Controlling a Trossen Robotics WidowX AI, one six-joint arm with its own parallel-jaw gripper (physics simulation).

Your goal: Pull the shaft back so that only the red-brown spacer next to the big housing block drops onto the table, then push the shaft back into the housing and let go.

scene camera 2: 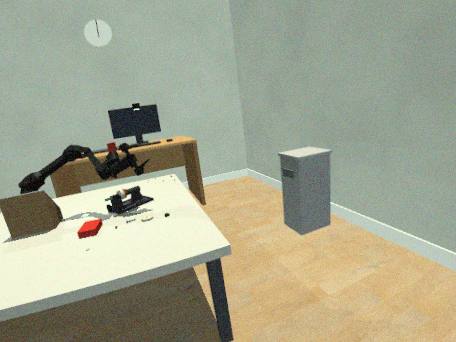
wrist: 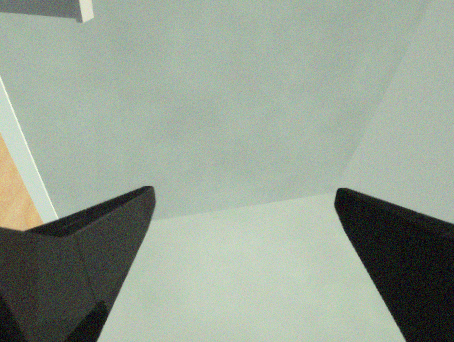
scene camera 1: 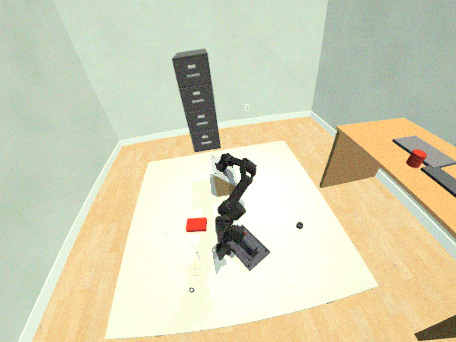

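Pixels of known places: gripper, fingertip midpoint: [scene camera 2: 145, 151] [wrist: 245, 196] [scene camera 1: 219, 251]; arm's base at its link origin: [scene camera 2: 27, 199] [scene camera 1: 219, 167].
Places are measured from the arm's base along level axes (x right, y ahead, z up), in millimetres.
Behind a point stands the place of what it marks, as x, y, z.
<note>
The dark fixture [scene camera 1: 261, 252] [scene camera 2: 146, 201] lies on the white table, with upright dark blocks on its base plate. A small orange-red part [scene camera 1: 245, 233] @(-8, 473, -77) shows near one end. In scene camera 2, pale and orange parts [scene camera 2: 121, 192] @(39, 464, -74) sit between the blocks. They are too small to tell the red-brown spacer, its neighbours and the shaft apart. The arm hides part of the fixture in scene camera 1. My gripper [scene camera 2: 138, 155] @(142, 624, 140) [wrist: 245, 196] @(142, 624, 140) is open and empty, raised above the table and fixture, apart from the fixture. Its fingers point outward, toward a wall in the wrist view.
A red block [scene camera 1: 196, 224] @(238, 288, -141) [scene camera 2: 90, 228] @(283, 285, -141) lies beside the fixture. A pale ring [scene camera 1: 197, 270] @(283, 552, -160) [scene camera 2: 147, 218] @(312, 542, -161), a small dark ring [scene camera 1: 191, 290] @(331, 643, -163) [scene camera 2: 167, 215] @(341, 635, -165) and a black round part [scene camera 1: 299, 225] @(-329, 503, -154) lie on the table. A brown box [scene camera 1: 222, 186] @(17, 103, -74) [scene camera 2: 30, 214] @(50, 6, -67) stands near the arm's base.
</note>
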